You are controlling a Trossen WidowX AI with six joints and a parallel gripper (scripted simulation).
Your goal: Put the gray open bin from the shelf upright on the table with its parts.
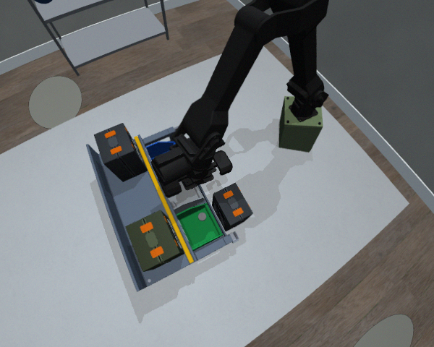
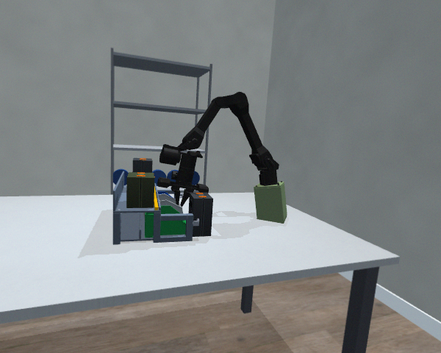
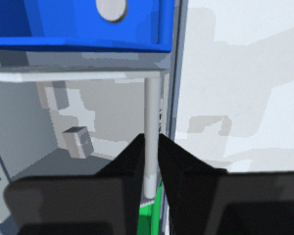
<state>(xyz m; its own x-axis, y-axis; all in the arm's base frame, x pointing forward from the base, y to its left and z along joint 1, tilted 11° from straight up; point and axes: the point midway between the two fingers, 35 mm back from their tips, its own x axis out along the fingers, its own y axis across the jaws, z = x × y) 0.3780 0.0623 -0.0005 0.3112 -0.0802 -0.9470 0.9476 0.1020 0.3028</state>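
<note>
Now: hand 70 mm short of the gray open bin and 30 mm above it. Round my hand: yellow rail (100 mm ahead, 10 mm to the left, 20 mm above); blue bin (70 mm ahead, 110 mm to the right, 50 mm below); green bin (50 mm ahead, 120 mm to the left, 50 mm below).
</note>
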